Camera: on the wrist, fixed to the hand. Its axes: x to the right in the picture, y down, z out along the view.
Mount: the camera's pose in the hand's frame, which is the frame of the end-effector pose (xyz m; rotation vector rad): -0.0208 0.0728 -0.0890 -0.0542 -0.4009 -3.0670
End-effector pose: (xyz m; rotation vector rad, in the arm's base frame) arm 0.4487 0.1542 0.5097 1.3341 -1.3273 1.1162
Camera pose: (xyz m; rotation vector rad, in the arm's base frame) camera 0.3761 0.2456 0.5048 1.5125 1.1551 -1.3246
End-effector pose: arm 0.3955 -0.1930 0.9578 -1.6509 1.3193 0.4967
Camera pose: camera 0.3016 -0.2561 0.9870 -1.4309 -1.9346 -0.9729
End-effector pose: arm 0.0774 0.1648 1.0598 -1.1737 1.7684 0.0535
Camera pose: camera -0.0353 0.1730 1.0897 -2.1576 -1.5332 -1.1909
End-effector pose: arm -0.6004 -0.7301 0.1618 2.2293 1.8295 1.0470
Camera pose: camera -0.5884 -0.8009 0.2539 -1.3222 1.8055 -0.2793
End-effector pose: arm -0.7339 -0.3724 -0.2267 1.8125 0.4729 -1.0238
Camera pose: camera -0.6563 -0.3250 -0.1533 0.6099 -1.7645 1.4936
